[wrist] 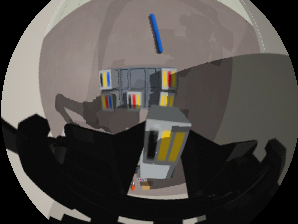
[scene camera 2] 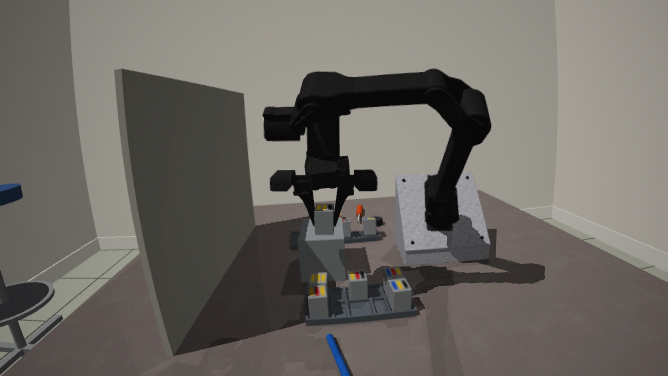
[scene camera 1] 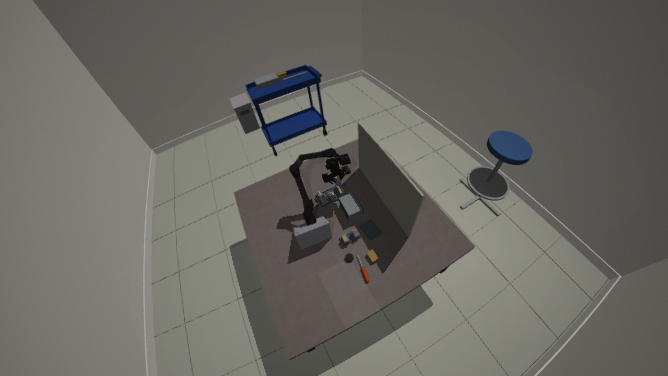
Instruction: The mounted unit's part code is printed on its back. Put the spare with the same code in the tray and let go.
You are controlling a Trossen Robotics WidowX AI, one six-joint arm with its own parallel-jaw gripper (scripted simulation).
gripper: holds a grey spare (wrist: 166,129)
